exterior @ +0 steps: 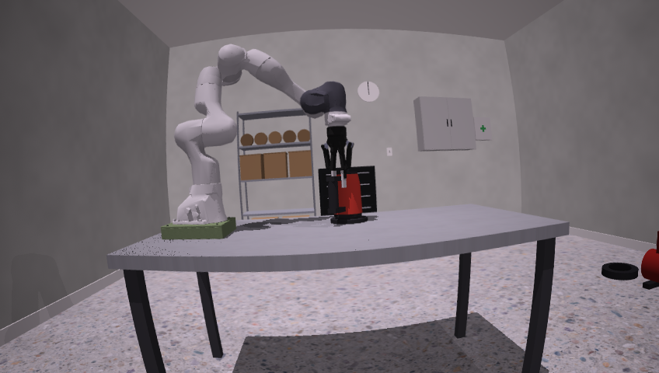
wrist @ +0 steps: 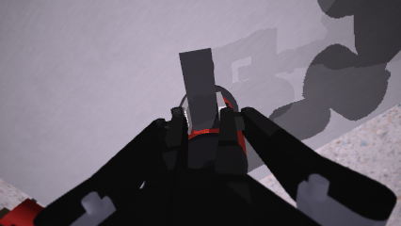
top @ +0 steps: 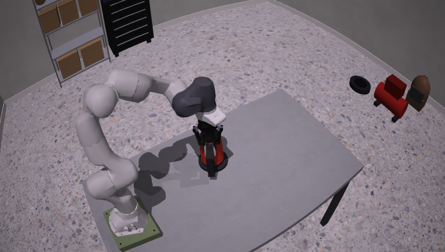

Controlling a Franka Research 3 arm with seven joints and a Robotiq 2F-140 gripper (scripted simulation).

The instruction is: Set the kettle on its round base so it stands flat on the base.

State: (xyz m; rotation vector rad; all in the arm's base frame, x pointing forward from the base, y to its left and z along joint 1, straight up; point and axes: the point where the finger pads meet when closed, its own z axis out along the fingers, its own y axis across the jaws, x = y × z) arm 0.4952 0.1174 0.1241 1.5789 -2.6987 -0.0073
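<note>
The red kettle lies 2 cm ahead of my hand, 3 cm to the left of it and 5 cm below it. The rest, counted from my hand: black round base: 3 cm ahead, 6 cm to the left, 16 cm below.
</note>
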